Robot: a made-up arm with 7 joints. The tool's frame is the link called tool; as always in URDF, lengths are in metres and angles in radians. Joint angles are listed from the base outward.
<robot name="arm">
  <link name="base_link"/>
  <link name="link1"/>
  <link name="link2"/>
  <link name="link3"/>
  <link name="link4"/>
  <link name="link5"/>
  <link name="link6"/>
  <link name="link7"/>
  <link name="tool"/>
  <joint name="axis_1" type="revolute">
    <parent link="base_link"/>
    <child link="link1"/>
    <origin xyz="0 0 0.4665" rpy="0 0 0"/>
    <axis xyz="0 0 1"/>
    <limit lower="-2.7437" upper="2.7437"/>
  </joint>
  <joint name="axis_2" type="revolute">
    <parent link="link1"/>
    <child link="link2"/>
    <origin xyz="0 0 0" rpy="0 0 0"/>
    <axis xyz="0 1 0"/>
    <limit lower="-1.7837" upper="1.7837"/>
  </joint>
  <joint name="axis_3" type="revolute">
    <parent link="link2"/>
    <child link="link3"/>
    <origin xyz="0 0 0.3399" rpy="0 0 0"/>
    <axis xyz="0 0 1"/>
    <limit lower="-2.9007" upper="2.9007"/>
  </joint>
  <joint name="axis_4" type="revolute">
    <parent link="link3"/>
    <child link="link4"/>
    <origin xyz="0.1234 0 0" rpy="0 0 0"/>
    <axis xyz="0 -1 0"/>
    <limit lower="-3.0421" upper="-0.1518"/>
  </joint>
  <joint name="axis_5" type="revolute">
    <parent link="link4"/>
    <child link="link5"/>
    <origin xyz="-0.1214 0 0.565" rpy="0 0 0"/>
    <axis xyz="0 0 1"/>
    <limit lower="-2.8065" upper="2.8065"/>
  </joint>
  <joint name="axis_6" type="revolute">
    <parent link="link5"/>
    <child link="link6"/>
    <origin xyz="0 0 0" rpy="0 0 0"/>
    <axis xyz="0 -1 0"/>
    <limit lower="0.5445" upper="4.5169"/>
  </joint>
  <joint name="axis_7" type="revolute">
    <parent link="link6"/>
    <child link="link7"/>
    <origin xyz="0.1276 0 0" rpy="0 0 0"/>
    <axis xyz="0 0 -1"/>
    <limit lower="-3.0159" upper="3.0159"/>
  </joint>
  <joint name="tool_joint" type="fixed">
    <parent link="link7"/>
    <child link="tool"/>
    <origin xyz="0 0 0" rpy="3.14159 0 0"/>
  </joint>
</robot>
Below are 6 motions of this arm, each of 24 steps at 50 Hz.
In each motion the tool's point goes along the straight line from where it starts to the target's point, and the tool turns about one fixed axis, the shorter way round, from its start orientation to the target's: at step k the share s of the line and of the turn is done. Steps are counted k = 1, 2, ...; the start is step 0. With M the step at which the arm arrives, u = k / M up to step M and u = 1 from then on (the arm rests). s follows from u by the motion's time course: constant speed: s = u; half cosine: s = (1 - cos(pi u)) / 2; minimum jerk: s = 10 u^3 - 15 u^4 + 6 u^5.
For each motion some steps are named. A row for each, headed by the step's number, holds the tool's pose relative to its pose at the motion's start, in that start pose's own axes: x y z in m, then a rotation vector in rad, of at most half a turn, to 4 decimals.
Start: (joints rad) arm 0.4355 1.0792 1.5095 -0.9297 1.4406 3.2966 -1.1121
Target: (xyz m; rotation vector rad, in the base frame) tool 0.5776 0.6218 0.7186 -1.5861 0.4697 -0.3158
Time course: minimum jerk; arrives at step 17
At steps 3, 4, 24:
3: 0.0049 -0.0009 -0.0039 -0.0077 0.0101 0.0070
4: 0.0106 -0.0019 -0.0084 -0.0164 0.0216 0.0149
24: 0.1194 -0.0209 -0.0944 -0.1847 0.2437 0.1686

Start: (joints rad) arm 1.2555 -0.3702 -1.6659 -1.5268 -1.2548 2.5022 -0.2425
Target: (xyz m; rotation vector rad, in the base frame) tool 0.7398 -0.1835 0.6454 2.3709 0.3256 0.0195
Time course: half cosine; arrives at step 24
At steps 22, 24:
22: 0.0514 -0.3751 -0.0042 0.3788 -0.4305 -0.1711
24: 0.0523 -0.3816 -0.0043 0.3854 -0.4379 -0.1741

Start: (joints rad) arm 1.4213 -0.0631 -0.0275 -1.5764 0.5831 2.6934 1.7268
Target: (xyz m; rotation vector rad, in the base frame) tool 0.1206 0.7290 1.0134 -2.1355 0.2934 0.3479
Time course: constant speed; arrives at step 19
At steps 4, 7, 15, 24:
4: -0.0044 0.0147 0.0130 -0.0528 0.0168 -0.0787
7: -0.0078 0.0258 0.0228 -0.0924 0.0295 -0.1377
15: -0.0166 0.0552 0.0489 -0.1979 0.0632 -0.2951
24: -0.0211 0.0699 0.0619 -0.2507 0.0800 -0.3738

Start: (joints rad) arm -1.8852 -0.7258 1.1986 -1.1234 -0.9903 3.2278 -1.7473
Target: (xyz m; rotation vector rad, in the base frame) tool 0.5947 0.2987 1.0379 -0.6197 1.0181 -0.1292
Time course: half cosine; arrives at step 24
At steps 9, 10, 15, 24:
9: -0.0031 0.0163 -0.0252 -0.1767 -0.0489 0.0448
10: -0.0037 0.0195 -0.0303 -0.2121 -0.0587 0.0538
15: -0.0069 0.0365 -0.0565 -0.3957 -0.1095 0.1003
24: -0.0099 0.0527 -0.0817 -0.5724 -0.1584 0.1451

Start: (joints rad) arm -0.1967 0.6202 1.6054 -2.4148 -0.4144 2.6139 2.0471
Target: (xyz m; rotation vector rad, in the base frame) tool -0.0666 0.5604 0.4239 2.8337 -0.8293 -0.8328
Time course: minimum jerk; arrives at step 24
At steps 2, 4, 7, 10, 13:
2: -0.0003 0.0010 0.0005 -0.0015 -0.0003 0.0013
4: -0.0019 0.0073 0.0034 -0.0103 -0.0023 0.0094
7: -0.0080 0.0314 0.0147 -0.0441 -0.0099 0.0404
10: -0.0183 0.0714 0.0336 -0.1004 -0.0226 0.0920
13: -0.0305 0.1190 0.0559 -0.1673 -0.0376 0.1533

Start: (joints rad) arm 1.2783 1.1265 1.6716 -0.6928 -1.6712 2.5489 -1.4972
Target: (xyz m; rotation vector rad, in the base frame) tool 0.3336 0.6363 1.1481 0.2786 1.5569 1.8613
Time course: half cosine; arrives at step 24
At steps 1, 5, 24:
1: -0.0020 0.0000 -0.0016 -0.0007 -0.0042 -0.0003
5: -0.0478 -0.0005 -0.0381 -0.0166 -0.1019 -0.0084
24: -0.4623 -0.0048 -0.3686 -0.1608 -0.9860 -0.0812

